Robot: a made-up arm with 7 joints.
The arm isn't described. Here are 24 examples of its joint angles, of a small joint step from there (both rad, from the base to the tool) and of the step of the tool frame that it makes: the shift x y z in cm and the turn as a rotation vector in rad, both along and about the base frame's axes.
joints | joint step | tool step
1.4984 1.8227 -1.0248 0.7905 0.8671 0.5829 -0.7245 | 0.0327 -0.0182 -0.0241 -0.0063 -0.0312 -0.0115 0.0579 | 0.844 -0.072 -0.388 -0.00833 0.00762 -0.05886
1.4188 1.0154 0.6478 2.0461 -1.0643 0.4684 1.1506 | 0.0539 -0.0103 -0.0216 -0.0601 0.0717 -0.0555 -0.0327 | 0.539 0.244 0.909 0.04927 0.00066 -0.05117
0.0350 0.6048 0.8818 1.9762 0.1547 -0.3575 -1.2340 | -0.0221 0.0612 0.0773 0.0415 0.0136 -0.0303 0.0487 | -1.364 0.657 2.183 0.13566 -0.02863 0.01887
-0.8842 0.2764 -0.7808 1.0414 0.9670 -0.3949 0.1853 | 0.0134 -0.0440 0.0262 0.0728 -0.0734 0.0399 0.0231 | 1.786 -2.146 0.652 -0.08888 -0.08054 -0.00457
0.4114 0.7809 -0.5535 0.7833 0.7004 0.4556 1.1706 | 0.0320 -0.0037 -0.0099 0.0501 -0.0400 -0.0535 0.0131 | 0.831 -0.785 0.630 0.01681 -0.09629 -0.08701
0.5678 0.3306 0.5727 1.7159 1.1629 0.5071 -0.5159 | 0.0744 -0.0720 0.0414 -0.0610 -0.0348 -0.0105 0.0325 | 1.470 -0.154 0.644 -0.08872 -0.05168 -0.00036
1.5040 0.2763 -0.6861 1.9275 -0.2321 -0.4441 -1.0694 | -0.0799 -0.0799 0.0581 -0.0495 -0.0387 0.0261 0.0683 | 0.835 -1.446 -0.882 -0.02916 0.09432 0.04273
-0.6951 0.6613 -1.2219 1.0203 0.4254 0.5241 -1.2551 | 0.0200 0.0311 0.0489 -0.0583 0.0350 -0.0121 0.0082 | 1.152 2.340 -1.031 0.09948 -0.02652 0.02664
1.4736 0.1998 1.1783 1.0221 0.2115 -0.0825 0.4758 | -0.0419 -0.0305 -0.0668 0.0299 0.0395 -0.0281 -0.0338 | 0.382 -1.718 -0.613 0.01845 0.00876 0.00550
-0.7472 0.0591 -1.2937 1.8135 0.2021 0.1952 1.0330 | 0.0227 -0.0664 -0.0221 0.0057 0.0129 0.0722 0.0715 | 1.151 -1.054 0.977 -0.08792 0.00137 -0.06766
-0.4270 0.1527 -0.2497 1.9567 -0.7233 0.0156 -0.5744 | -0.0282 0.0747 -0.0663 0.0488 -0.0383 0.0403 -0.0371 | -1.627 0.906 0.213 0.06510 -0.01737 -0.04092
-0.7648 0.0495 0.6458 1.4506 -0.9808 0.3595 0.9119 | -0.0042 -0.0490 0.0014 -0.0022 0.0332 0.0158 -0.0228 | -0.041 -2.022 -0.086 -0.02503 -0.01467 0.06425
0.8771 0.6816 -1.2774 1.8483 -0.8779 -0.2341 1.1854 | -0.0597 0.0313 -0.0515 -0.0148 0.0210 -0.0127 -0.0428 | -2.366 1.278 -2.540 0.01057 0.10798 -0.01214
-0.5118 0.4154 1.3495 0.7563 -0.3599 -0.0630 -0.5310 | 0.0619 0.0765 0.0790 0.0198 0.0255 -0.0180 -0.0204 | 3.083 3.979 2.421 0.14564 -0.12425 0.02461
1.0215 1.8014 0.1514 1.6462 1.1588 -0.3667 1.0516 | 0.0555 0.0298 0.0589 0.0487 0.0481 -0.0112 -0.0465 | -2.303 -1.429 1.154 0.02043 -0.12612 -0.05117
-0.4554 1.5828 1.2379 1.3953 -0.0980 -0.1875 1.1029 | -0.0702 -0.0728 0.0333 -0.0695 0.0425 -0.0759 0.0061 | -1.350 1.617 -2.953 -0.09068 0.03873 0.00129
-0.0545 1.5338 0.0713 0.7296 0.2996 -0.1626 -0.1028 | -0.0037 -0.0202 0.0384 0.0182 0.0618 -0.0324 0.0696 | 0.833 -0.986 -0.236 -0.09098 -0.03825 -0.07051
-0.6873 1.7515 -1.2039 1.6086 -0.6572 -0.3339 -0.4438 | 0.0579 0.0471 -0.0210 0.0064 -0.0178 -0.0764 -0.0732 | 1.452 0.528 0.709 -0.06149 -0.03733 0.01504
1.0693 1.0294 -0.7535 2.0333 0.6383 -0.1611 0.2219 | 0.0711 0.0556 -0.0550 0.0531 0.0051 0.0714 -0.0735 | -0.640 0.691 0.852 0.01728 -0.00587 0.07519
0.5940 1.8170 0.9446 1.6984 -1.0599 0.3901 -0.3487 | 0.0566 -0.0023 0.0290 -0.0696 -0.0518 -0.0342 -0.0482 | -2.629 1.371 -0.023 -0.01169 -0.09775 0.06171
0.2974 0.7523 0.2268 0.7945 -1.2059 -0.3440 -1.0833 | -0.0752 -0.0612 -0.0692 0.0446 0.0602 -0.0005 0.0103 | -1.227 -3.515 -3.145 -0.08063 0.06445 -0.07723
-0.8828 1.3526 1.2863 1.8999 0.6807 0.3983 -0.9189 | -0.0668 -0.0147 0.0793 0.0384 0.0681 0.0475 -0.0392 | -0.834 -0.607 0.600 -0.04978 0.00141 0.02041
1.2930 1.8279 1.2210 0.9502 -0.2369 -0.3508 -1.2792 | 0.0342 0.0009 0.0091 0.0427 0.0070 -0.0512 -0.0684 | -1.074 -1.147 -0.598 0.07568 -0.09164 0.08576
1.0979 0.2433 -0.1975 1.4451 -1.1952 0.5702 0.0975 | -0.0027 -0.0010 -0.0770 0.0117 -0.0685 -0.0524 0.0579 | -0.060 -0.904 -0.606 0.13978 0.04765 -0.03510
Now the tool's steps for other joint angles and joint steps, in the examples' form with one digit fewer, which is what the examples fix.
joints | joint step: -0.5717 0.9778 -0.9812 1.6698 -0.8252 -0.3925 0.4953 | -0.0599 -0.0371 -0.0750 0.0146 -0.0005 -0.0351 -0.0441
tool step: -3.65 -2.09 1.42 -0.1201 0.1092 0.0091
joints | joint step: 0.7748 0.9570 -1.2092 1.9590 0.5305 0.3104 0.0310 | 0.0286 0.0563 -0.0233 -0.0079 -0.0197 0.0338 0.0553
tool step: 0.16 1.93 0.09 0.0963 0.0274 0.0106
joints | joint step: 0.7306 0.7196 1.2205 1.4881 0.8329 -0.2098 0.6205 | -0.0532 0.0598 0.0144 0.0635 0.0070 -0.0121 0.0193
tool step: -1.74 -0.38 0.82 0.1151 0.0225 0.0798
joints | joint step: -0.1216 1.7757 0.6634 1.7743 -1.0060 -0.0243 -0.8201 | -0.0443 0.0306 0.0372 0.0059 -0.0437 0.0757 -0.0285
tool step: 0.08 -0.68 1.08 0.0448 -0.0820 -0.0104
